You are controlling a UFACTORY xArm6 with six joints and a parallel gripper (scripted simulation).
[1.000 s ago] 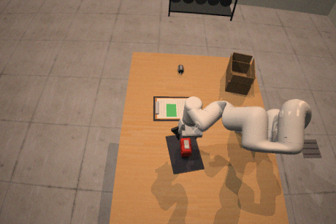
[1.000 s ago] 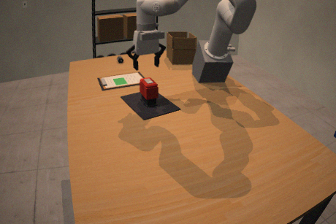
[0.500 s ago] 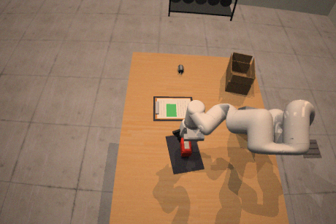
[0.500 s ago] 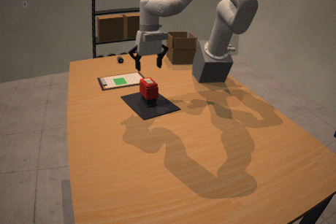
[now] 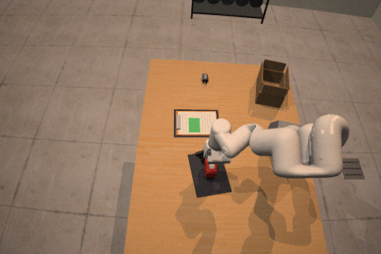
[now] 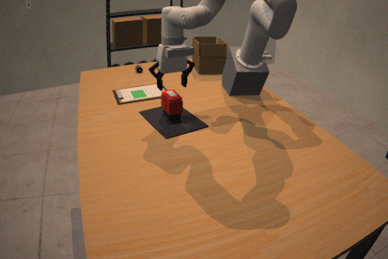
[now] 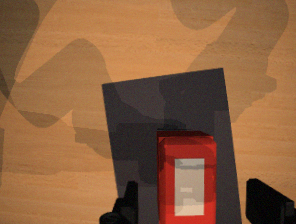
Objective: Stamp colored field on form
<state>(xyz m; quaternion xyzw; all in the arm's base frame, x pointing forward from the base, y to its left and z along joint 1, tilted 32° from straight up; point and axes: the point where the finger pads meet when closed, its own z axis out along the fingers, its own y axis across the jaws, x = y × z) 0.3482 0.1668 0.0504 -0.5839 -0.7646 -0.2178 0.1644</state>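
The red stamp is 8 cm below my hand. The rest, counted from my hand: small dark object (13 cm ahead, 59 cm to the right, 12 cm below); then dark mat (13 cm below); then form (13 cm ahead, 27 cm to the right, 13 cm below).
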